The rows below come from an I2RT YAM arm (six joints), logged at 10 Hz.
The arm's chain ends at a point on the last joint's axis. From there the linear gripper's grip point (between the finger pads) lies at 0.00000 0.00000 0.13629 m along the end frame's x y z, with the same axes.
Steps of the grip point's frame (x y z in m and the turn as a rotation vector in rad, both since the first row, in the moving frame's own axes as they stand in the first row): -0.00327, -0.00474, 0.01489, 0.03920, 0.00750, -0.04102; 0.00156, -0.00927, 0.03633, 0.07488, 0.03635, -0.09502; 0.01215, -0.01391, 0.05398, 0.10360, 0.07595, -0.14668; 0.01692, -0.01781, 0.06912, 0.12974, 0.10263, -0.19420; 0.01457, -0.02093, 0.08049, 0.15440, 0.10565, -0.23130; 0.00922, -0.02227, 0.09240, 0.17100, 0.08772, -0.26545; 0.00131, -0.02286, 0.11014, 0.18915, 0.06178, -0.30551
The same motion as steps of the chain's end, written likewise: -0.00418, 0.00062, 0.01500, 0.03920, 0.00750, -0.04102; -0.00290, 0.00114, 0.03680, 0.07488, 0.03635, -0.09502; 0.00290, 0.00088, 0.05510, 0.10360, 0.07595, -0.14668; 0.00479, 0.00103, 0.07097, 0.12974, 0.10263, -0.19420; 0.00280, 0.00146, 0.08286, 0.15440, 0.10565, -0.23130; 0.00054, 0.00219, 0.09489, 0.17100, 0.08772, -0.26545; -0.00303, 0.00362, 0.11281, 0.18915, 0.06178, -0.30551
